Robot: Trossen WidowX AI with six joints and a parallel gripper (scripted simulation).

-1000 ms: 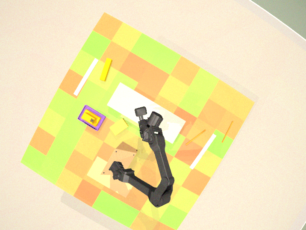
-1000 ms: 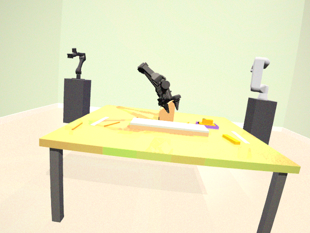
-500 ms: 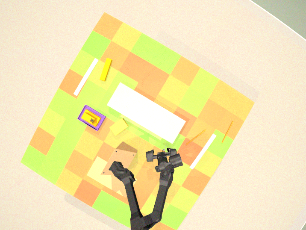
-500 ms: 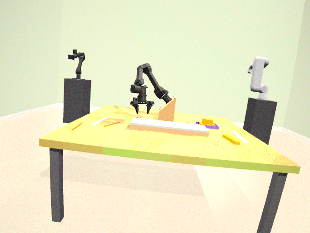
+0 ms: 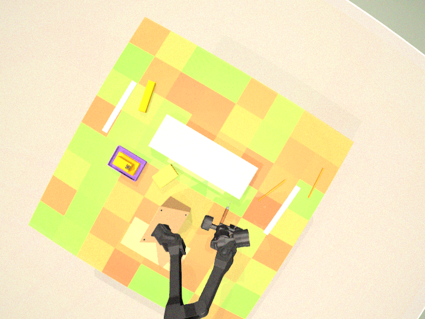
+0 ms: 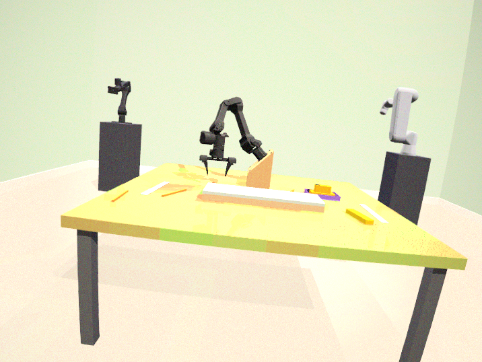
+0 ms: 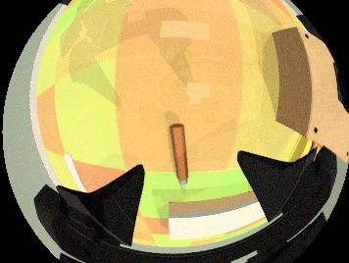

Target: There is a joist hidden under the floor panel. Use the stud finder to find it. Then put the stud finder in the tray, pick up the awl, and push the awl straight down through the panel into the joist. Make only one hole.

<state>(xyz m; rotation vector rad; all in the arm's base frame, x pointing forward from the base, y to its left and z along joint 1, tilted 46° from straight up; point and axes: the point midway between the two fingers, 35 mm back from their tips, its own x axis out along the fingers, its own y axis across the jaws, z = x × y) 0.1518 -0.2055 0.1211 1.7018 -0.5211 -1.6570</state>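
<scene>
The awl is 5 cm ahead of my gripper tip and 4 cm below it. Also, from my gripper tip: purple tray 55 cm to the left, 4 cm below, 2 cm behind; then yellow bar 65 cm to the left, 32 cm ahead, 4 cm below; then stud finder 54 cm to the left, 2 cm behind.
</scene>
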